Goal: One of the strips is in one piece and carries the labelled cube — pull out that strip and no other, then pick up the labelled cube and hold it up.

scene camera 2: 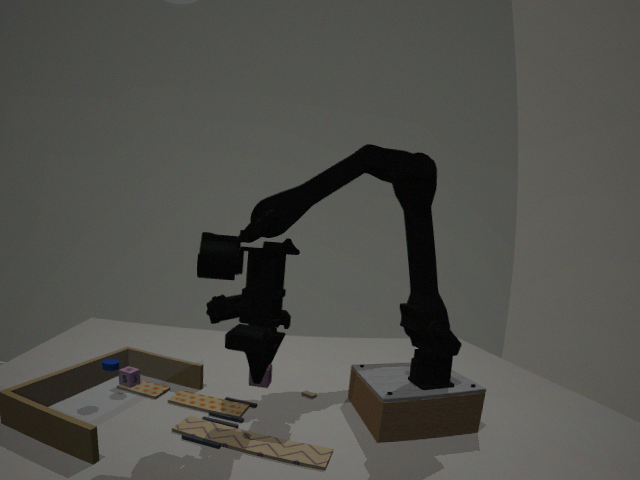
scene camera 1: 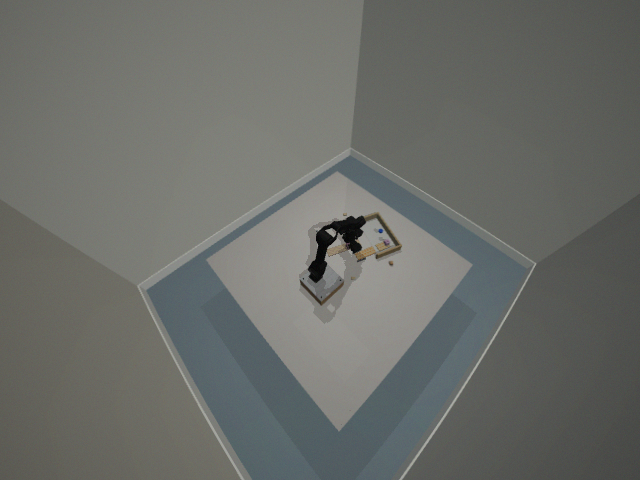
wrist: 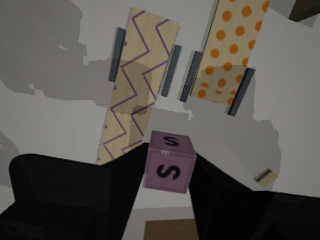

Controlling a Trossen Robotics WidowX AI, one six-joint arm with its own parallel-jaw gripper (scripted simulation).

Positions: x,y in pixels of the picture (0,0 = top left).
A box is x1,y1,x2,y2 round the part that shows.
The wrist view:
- gripper: 167,151 [0,143,319,239]
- cube marked s: 171,158 [142,130,196,193], held by the gripper
